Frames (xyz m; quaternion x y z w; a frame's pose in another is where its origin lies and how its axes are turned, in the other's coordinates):
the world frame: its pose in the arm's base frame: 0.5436 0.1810 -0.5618 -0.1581 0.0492 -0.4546 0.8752
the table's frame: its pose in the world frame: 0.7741 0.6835 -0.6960 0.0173 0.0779 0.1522 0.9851
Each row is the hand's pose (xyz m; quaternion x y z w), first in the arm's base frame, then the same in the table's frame.
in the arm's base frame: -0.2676 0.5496 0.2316 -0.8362 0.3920 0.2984 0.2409
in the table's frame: -2.0267 -0.7858 1.1040 -0.9225 0.0294 0.2838 0.2601
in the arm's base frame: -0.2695 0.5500 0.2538 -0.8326 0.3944 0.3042 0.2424
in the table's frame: -2.0324 -0.7925 1.1245 -0.9205 0.0321 0.2904 0.2595
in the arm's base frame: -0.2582 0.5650 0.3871 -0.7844 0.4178 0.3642 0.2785
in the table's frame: -2.0579 -0.8103 1.2555 -0.8878 0.0590 0.3667 0.2718
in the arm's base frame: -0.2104 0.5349 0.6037 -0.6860 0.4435 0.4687 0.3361
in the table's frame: -2.0426 -0.8637 1.4723 -0.8130 0.0973 0.4984 0.2850
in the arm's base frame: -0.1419 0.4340 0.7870 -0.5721 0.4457 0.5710 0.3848
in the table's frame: -1.9606 -0.9502 1.6574 -0.7165 0.1202 0.6248 0.2859
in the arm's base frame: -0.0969 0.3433 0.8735 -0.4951 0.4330 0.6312 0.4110
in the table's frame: -1.8851 -1.0167 1.7446 -0.6462 0.1242 0.6984 0.2813
